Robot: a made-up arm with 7 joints.
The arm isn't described. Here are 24 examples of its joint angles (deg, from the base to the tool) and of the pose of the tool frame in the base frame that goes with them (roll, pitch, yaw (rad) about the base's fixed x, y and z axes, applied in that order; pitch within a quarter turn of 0, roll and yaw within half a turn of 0; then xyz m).
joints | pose
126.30 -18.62 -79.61 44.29 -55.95 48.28 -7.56 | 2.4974 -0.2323 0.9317 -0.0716 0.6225 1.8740
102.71 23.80 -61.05 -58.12 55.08 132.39 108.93 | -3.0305 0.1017 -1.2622 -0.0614 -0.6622 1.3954
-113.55 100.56 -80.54 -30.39 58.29 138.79 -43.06 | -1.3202 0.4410 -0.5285 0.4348 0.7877 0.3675
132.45 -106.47 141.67 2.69 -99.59 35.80 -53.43 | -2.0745 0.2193 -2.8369 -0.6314 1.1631 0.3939
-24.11 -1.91 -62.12 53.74 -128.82 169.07 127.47 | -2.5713 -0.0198 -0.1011 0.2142 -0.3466 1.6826
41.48 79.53 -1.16 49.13 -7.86 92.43 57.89 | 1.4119 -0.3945 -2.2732 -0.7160 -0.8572 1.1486
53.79 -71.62 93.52 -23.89 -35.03 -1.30 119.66 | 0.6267 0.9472 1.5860 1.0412 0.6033 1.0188
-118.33 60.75 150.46 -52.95 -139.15 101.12 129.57 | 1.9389 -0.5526 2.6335 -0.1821 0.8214 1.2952
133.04 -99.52 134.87 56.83 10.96 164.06 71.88 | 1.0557 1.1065 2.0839 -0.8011 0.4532 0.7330
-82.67 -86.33 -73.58 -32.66 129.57 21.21 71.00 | -0.5142 0.4745 -0.5859 0.3532 -1.2686 0.7034
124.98 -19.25 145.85 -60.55 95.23 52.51 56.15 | 3.0561 -0.4275 1.6002 -0.1664 0.7305 1.5764
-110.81 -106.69 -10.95 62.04 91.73 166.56 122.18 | -0.2141 0.1105 2.2391 -0.2758 -0.4936 0.0616
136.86 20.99 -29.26 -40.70 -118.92 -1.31 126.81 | 0.1255 1.0102 -0.6449 0.2850 -0.8290 1.4739
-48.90 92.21 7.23 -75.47 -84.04 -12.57 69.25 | 1.6324 0.2136 -2.2787 -0.4207 0.2979 -0.0861
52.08 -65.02 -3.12 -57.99 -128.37 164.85 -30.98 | 0.1830 0.1286 1.2249 0.1152 0.4458 1.3204
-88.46 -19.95 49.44 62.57 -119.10 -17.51 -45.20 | 1.7721 0.4020 -2.4329 0.4876 -0.6464 1.6739
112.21 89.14 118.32 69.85 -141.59 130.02 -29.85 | -1.3358 0.3989 2.7430 0.1594 -0.8128 0.2005
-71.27 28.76 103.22 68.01 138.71 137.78 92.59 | 1.0446 0.6918 -0.2031 0.1654 0.6431 1.0993
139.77 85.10 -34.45 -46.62 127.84 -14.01 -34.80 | 1.0570 0.4055 -3.0887 0.6536 -1.0947 0.4957
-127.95 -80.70 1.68 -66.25 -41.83 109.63 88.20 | 1.6369 -0.9638 0.8278 -0.3137 -0.3522 1.3515
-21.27 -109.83 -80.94 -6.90 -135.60 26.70 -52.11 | -0.4396 -0.8533 -0.3471 1.1245 -0.3335 0.0239
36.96 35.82 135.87 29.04 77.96 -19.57 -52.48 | -2.1381 0.1892 -1.1253 -0.9820 -0.5129 1.4099
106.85 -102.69 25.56 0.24 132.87 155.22 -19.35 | -1.3828 0.6917 0.1749 -0.4190 0.8398 0.4234
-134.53 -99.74 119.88 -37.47 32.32 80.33 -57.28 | -1.0387 -0.1018 2.9689 -0.9199 -0.4102 0.2063
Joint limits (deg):
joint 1: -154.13..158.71
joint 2: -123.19..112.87
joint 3: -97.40..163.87
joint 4: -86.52..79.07
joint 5: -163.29..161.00
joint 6: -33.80..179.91
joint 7: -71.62..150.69
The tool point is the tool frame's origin. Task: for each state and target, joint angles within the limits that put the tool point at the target. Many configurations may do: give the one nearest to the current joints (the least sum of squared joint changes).
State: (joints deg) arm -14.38 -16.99 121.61 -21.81 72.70 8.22 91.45
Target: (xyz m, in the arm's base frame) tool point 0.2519 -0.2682 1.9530
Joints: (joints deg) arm -14.07 -11.34 121.81 -22.25 71.38 11.37 93.46
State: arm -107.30 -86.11 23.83 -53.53 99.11 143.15 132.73
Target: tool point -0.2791 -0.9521 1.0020
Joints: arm -99.29 -89.88 21.05 -57.17 99.55 146.22 133.16
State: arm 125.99 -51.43 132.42 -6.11 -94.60 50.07 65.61
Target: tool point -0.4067 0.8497 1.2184
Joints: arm 152.90 -36.03 142.62 -42.02 -82.23 72.46 69.50
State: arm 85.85 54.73 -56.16 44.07 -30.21 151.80 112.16
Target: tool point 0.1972 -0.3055 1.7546
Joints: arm 90.21 19.71 -52.09 44.93 -39.06 137.85 112.48
